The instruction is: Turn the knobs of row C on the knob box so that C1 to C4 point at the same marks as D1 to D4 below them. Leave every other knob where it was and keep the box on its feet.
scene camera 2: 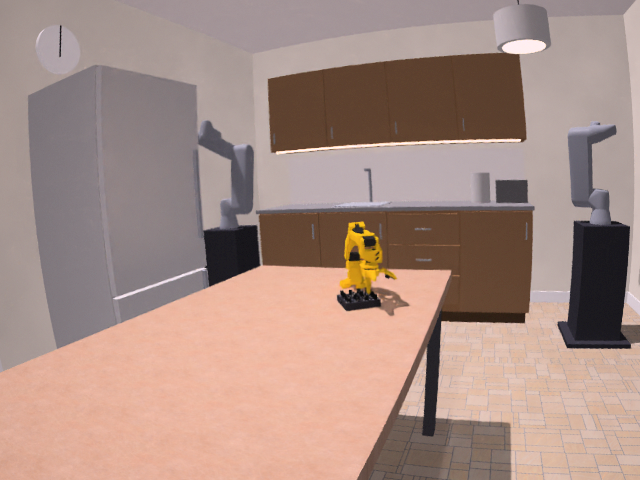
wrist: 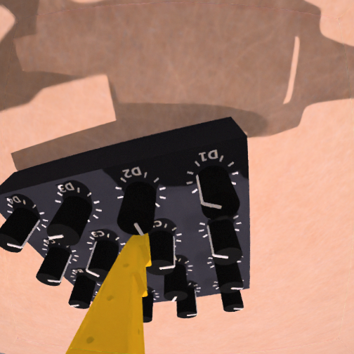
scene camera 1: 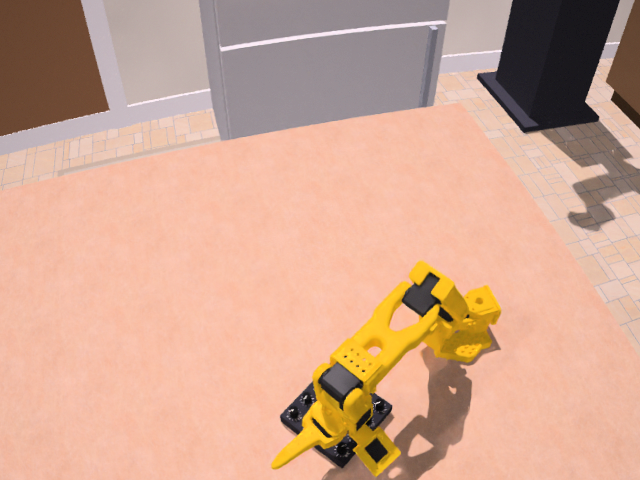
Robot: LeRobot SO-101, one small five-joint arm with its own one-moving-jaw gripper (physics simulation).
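Pixels of known places: hand, its tool point: (scene camera 2: 368,292); arm's base, origin of its link: (scene camera 2: 353,287) (scene camera 1: 442,335).
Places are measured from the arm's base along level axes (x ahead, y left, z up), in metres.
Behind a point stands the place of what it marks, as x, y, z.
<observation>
The black knob box (scene camera 1: 338,459) @(0.211, 0.147, 0.023) (scene camera 2: 361,304) @(0.241, 0.105, 0.016) (wrist: 175,192) lies flat on the table under my gripper (scene camera 2: 379,284). In the wrist view, D1 (wrist: 220,190), D2 (wrist: 137,205), D3 (wrist: 71,217) and D4 (wrist: 19,227) are nearest. Beyond them are C1 (wrist: 225,240), C2 (wrist: 161,247), C3 (wrist: 104,254) and C4 (wrist: 54,264). C1 and D1 have similar white lines on their left sides; C4 and D4 on their right. C2's and D2's lines differ. My gripper is fully open and empty. Its fixed jaw (wrist: 117,300) has its tip between C2 and C3, overlapping D2's lower edge in view; contact is unclear.
Rows A and B lie beyond row C, partly hidden by the jaw. My moving jaw (scene camera 1: 297,448) @(0.264, 0.151, 0.117) sticks out past the box's edge in scene camera 1. The yellow arm (scene camera 1: 392,335) @(0.141, 0.091, 0.210) reaches over the box from its base (scene camera 1: 467,338) @(-0.026, 0.025, 0.017). The table (scene camera 1: 206,258) @(0.316, -0.245, 0.000) (scene camera 2: 206,382) @(0.785, -0.049, 0.000) is pinkish.
</observation>
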